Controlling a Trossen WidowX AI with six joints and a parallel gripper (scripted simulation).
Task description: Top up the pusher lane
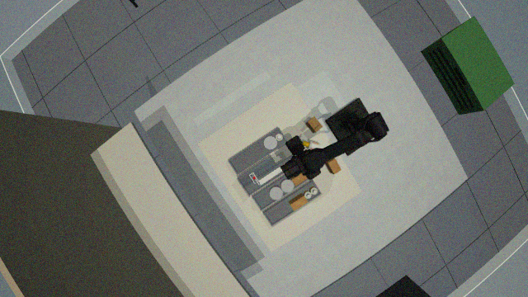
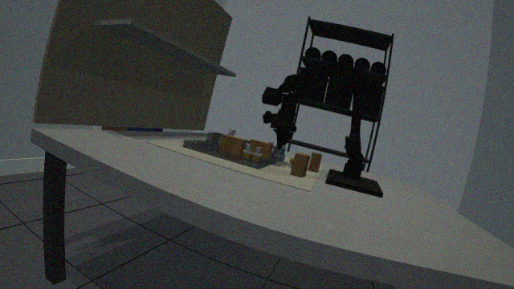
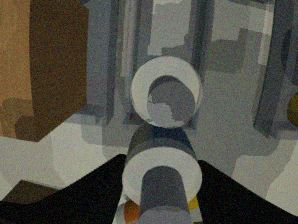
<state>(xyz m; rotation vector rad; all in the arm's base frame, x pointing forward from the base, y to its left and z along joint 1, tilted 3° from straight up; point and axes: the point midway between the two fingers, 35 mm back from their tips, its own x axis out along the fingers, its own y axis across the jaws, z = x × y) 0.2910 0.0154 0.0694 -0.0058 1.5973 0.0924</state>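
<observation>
My gripper tip is 18 cm short of the grey lane rack, 4 cm above it and 1 cm to the left of it. From my gripper tip the other things lie so: red mark 22 cm ahead, 2 cm to the right, 1 cm above.
</observation>
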